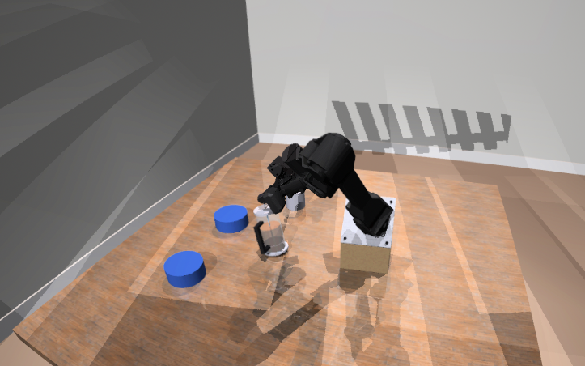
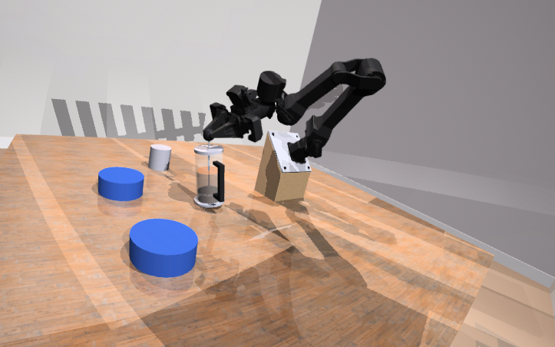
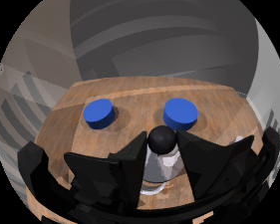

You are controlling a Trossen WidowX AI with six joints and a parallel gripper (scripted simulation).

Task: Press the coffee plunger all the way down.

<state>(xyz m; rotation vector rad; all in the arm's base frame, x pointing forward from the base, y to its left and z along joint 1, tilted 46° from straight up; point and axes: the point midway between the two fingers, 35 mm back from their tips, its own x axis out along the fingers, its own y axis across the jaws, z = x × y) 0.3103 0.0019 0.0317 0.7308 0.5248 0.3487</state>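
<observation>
My gripper tip is 90 mm above the glass coffee press, 20 mm to the right of it and 20 mm past it. Round my gripper tip: grey cylinder 280 mm to the right, 140 mm below, 20 mm ahead.
</observation>
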